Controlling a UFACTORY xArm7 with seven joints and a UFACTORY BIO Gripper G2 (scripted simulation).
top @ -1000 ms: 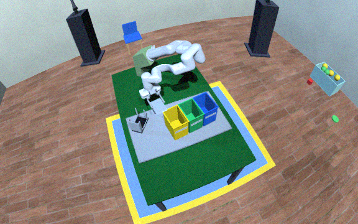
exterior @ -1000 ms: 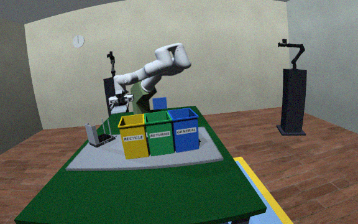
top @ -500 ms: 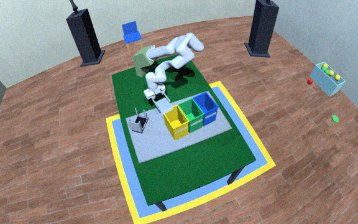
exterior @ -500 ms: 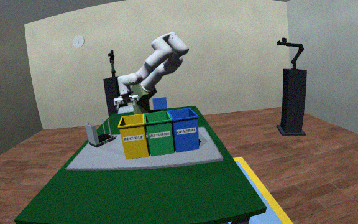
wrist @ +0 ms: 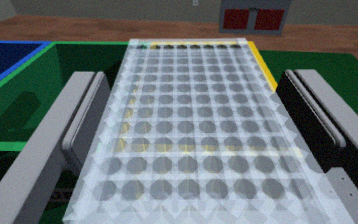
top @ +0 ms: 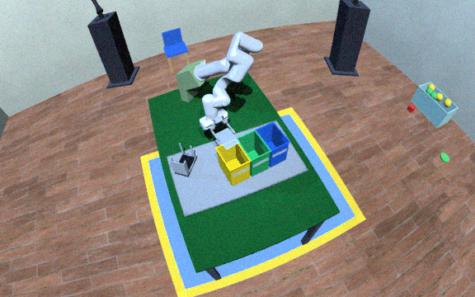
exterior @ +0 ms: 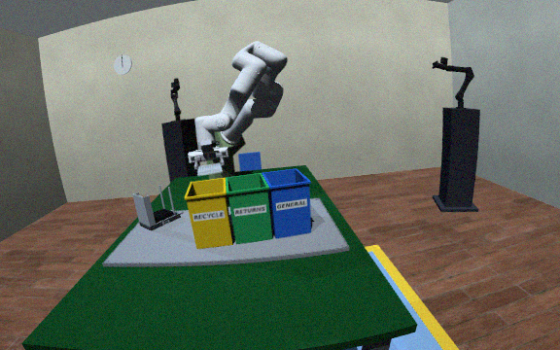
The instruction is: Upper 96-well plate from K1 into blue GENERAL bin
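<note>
My hand is 20 mm past the blue general bin, 270 mm to the right of it and 140 mm above it. The rest, counted from my hand: green returns bin (40 mm ahead, 160 mm to the left, 140 mm below); then clear 96-well plate (20 mm ahead, 10 mm to the left, 10 mm below); then yellow recycle bin (100 mm ahead, 40 mm to the left, 140 mm below).
</note>
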